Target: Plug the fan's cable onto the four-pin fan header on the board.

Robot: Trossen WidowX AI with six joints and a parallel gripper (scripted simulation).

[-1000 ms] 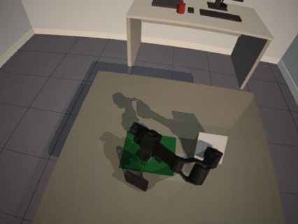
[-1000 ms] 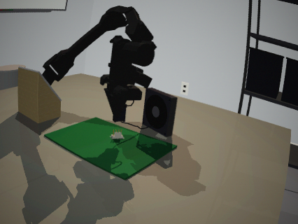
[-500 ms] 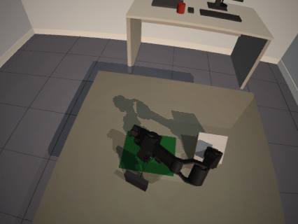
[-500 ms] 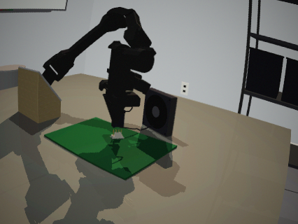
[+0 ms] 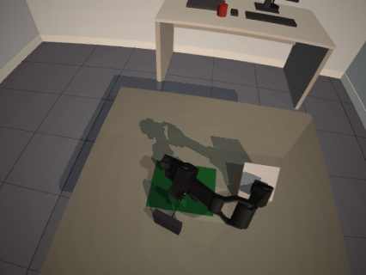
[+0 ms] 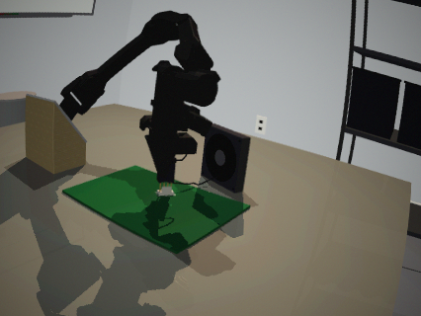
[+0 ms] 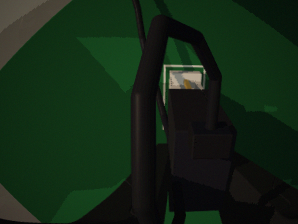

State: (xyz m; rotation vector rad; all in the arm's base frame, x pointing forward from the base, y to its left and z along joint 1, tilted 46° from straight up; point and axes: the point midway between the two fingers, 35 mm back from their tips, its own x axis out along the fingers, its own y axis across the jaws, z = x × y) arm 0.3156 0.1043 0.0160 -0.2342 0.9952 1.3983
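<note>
Right now the black plug is 1 cm to the left of my gripper tip and 1 cm above it. The rest, counted from my gripper tip: black fan 2 cm ahead, 15 cm to the left, 2 cm above; then green board 1 cm ahead, 4 cm to the right, 6 cm below.
</note>
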